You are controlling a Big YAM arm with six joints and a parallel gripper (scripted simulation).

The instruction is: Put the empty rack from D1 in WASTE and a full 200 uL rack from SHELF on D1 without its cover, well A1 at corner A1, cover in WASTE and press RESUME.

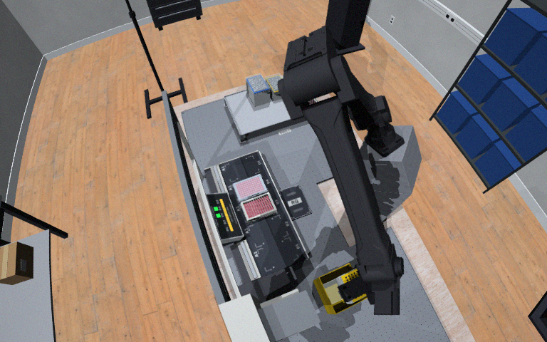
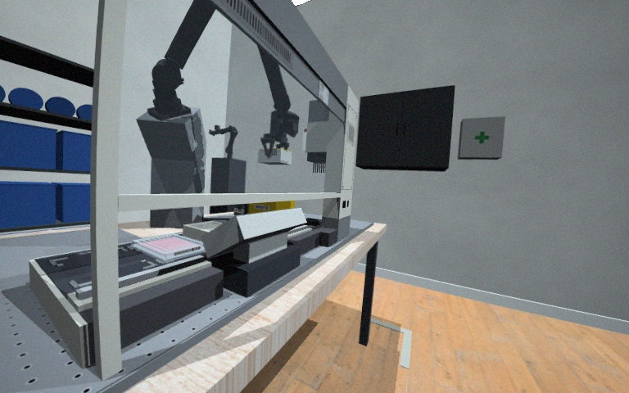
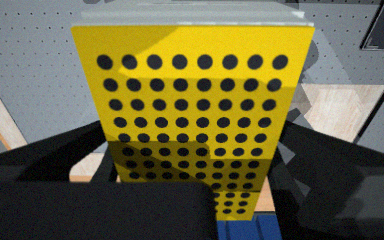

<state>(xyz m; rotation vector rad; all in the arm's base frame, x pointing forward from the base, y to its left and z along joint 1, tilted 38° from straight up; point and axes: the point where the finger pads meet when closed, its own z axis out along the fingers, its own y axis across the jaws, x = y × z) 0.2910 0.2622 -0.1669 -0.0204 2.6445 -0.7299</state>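
My hand is 10 mm below the yellow tip rack and 10 mm short of it. Also, from my hand: yellow waste bin (270 mm below); spare nest (410 mm to the right, 310 mm below, 30 mm behind); resume box (250 mm below, 170 mm behind, 10 mm to the right).
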